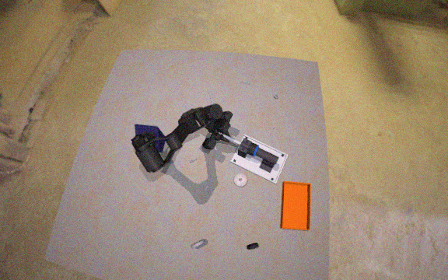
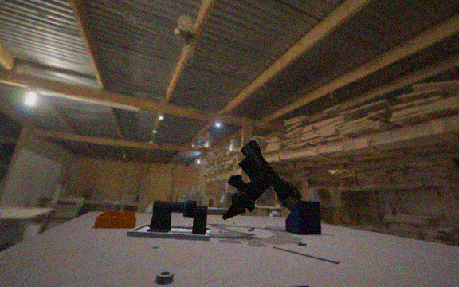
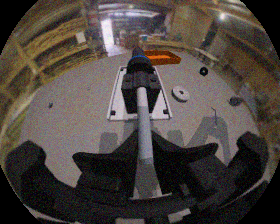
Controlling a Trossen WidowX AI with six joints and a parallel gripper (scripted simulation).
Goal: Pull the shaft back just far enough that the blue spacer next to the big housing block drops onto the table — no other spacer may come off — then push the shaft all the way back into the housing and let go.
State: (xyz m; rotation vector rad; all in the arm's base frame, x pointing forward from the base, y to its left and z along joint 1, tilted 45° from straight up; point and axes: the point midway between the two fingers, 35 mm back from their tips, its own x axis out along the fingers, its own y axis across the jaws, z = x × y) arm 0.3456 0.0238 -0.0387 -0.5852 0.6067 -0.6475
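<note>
Now: the shaft 5 cm ahead of my gripper tip, 3 cm above it and 2 cm to the right of it. Round my gripper tip: blue spacer (12 cm ahead, 5 cm to the right, 2 cm above); grey cylinder (45 cm to the right, 9 cm behind, 2 cm below); orange tray (31 cm ahead, 26 cm to the right, 5 cm below).
</note>
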